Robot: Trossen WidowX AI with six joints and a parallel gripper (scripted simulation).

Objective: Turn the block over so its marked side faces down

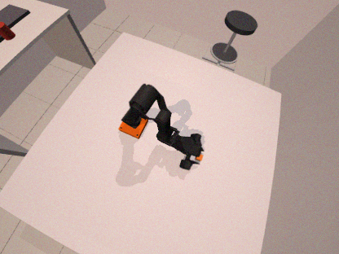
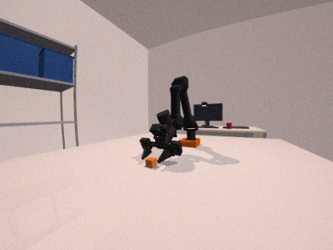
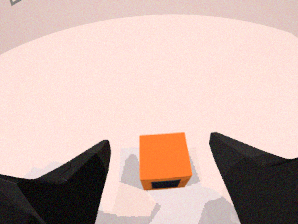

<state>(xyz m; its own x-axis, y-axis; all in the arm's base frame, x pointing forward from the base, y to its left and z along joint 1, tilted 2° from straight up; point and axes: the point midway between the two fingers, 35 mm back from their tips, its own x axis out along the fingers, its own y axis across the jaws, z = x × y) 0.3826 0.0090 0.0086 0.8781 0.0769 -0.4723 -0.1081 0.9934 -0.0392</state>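
Right now the orange block is 20 mm behind my gripper tip and 10 mm below it.
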